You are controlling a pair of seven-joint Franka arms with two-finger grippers.
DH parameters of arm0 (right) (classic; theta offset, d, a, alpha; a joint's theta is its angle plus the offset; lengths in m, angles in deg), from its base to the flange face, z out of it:
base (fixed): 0 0 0 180
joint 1: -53.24 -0.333 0 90
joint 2: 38.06 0 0 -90
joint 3: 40.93 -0.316 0.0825 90
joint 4: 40.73 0 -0.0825 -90
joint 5: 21.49 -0.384 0 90
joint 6: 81.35 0 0.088 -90
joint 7: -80.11 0.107 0 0
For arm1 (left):
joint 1: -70.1 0.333 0 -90
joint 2: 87.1 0 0 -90
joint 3: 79.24 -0.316 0.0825 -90
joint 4: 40.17 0 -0.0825 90
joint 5: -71.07 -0.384 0 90
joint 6: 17.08 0 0.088 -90
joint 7: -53.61 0.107 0 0
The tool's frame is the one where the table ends.
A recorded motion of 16 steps. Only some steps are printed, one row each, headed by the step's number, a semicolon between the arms.
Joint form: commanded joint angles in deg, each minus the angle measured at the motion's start. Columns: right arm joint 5, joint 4, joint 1, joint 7, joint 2, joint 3, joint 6; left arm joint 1, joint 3, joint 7, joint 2, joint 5, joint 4, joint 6.
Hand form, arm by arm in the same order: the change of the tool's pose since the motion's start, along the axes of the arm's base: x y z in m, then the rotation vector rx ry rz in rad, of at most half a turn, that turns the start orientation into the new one. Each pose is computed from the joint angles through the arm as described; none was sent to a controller.
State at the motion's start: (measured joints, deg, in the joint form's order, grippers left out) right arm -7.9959 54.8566 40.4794 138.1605 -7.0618 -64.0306 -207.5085; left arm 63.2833 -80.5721 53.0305 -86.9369 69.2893 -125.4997 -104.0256
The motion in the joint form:
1: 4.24 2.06 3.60 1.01 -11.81 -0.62 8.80; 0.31 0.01 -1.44 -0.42 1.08 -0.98 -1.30
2: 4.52 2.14 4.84 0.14 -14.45 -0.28 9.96; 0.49 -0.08 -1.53 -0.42 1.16 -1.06 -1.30
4: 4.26 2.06 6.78 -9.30 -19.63 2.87 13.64; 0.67 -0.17 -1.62 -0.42 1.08 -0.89 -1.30
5: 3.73 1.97 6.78 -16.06 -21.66 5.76 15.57; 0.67 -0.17 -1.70 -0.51 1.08 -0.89 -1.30
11: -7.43 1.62 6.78 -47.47 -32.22 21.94 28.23; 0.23 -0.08 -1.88 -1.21 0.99 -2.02 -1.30
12: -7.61 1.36 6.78 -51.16 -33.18 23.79 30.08; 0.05 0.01 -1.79 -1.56 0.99 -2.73 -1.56
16: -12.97 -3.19 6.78 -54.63 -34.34 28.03 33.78; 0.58 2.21 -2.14 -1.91 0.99 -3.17 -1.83
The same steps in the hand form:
1: -0.0062 -0.0470 0.0999 -0.1235 -0.0940 -0.0387; 0.0002 0.0008 -0.0019 -0.0209 -0.0116 0.0285
2: -0.0036 -0.0648 0.1250 -0.1373 -0.1234 -0.0533; 0.0004 0.0032 -0.0026 -0.0222 -0.0101 0.0347
4: 0.0037 -0.1191 0.1716 -0.1931 -0.1459 0.0085; 0.0006 0.0060 -0.0012 -0.0211 -0.0133 0.0410
5: 0.0066 -0.1487 0.1888 -0.2219 -0.1366 0.0664; 0.0001 0.0060 -0.0003 -0.0214 -0.0149 0.0424
11: -0.0188 -0.3053 0.2741 -0.1431 -0.0114 0.2580; -0.0041 0.0016 -0.0029 -0.0195 -0.0075 0.0365
12: -0.0246 -0.3242 0.2826 -0.1408 0.0040 0.2873; -0.0058 -0.0008 -0.0050 -0.0193 -0.0057 0.0301
16: -0.0330 -0.3574 0.3251 -0.0482 -0.0345 0.2650; -0.0090 -0.0168 -0.0048 -0.0190 -0.0088 0.0070

